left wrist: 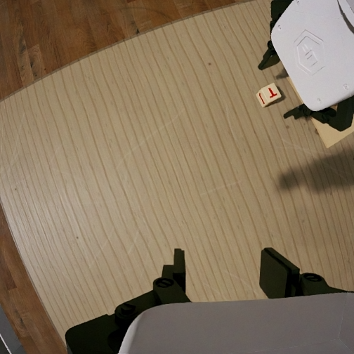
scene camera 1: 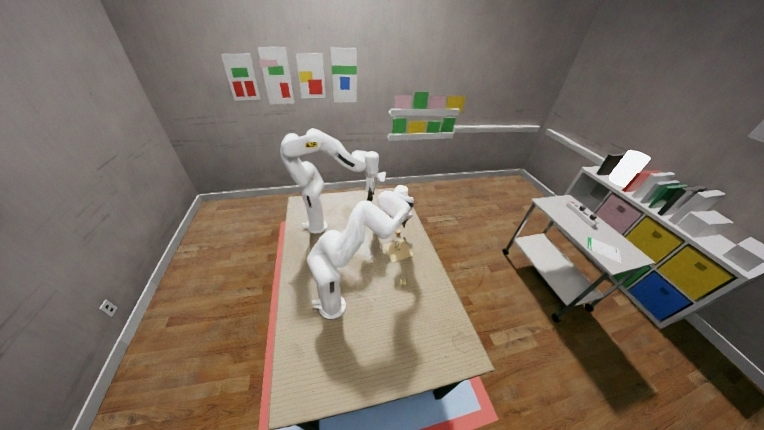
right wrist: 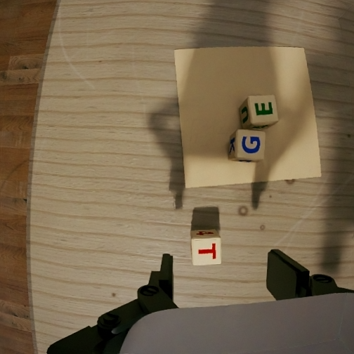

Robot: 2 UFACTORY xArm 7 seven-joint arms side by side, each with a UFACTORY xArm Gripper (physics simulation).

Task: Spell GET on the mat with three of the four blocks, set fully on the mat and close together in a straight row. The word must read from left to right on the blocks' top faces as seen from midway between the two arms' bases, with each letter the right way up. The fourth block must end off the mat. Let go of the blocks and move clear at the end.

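The G block [right wrist: 250, 145] and E block [right wrist: 262, 111] sit on the mat [scene camera 1: 400, 255] [left wrist: 329, 137] [right wrist: 300, 167], touching or nearly so and slightly staggered. Seen from the bases, both letters read upright, with E right of G. The T block [scene camera 1: 398, 233] [left wrist: 269, 95] [right wrist: 206, 251] lies off the mat, left of G, its red T upside down from the bases. The fourth block [scene camera 1: 403, 282] stands right of the mat; its letter is unreadable. My right gripper [scene camera 1: 407, 214] [right wrist: 220, 271] is open above and beside the T block. My left gripper [scene camera 1: 370, 196] [left wrist: 221, 267] is open and empty, farther left.
In the left wrist view, the right gripper's body hides most of the mat. The table's far edge runs beyond the T block. In the scene view, the right arm reaches across the table's middle. A white trolley [scene camera 1: 609, 235] stands on the floor away from the table.
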